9 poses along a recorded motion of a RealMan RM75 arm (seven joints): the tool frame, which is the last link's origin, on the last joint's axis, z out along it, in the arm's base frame.
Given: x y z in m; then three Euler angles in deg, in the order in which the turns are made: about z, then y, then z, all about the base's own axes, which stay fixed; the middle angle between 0 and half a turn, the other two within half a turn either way.
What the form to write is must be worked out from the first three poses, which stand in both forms.
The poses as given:
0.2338, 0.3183, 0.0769, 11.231, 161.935, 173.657
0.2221, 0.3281, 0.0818, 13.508, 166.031, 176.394
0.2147, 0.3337, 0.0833, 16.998, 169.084, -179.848
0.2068, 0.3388, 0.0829, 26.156, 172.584, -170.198
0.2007, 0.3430, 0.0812, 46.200, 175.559, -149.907
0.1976, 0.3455, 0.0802, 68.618, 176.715, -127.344
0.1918, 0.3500, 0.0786, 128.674, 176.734, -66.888
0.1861, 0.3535, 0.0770, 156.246, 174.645, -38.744
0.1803, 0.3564, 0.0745, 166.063, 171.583, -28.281
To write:
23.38, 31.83, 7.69, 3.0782, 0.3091, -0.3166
22.21, 32.81, 8.18, 3.0836, 0.2369, -0.3056
21.47, 33.37, 8.33, 3.0853, 0.1821, -0.2992
20.68, 33.88, 8.29, 3.0843, 0.1161, -0.2888
20.07, 34.30, 8.12, 3.0856, 0.0536, -0.2826
19.76, 34.55, 8.02, 3.0882, 0.0209, -0.2791
19.18, 35.00, 7.86, 3.0971, -0.0356, -0.2708
18.61, 35.35, 7.70, 3.1039, -0.0855, -0.2600
18.03, 35.64, 7.45, 3.1060, -0.1425, -0.2478

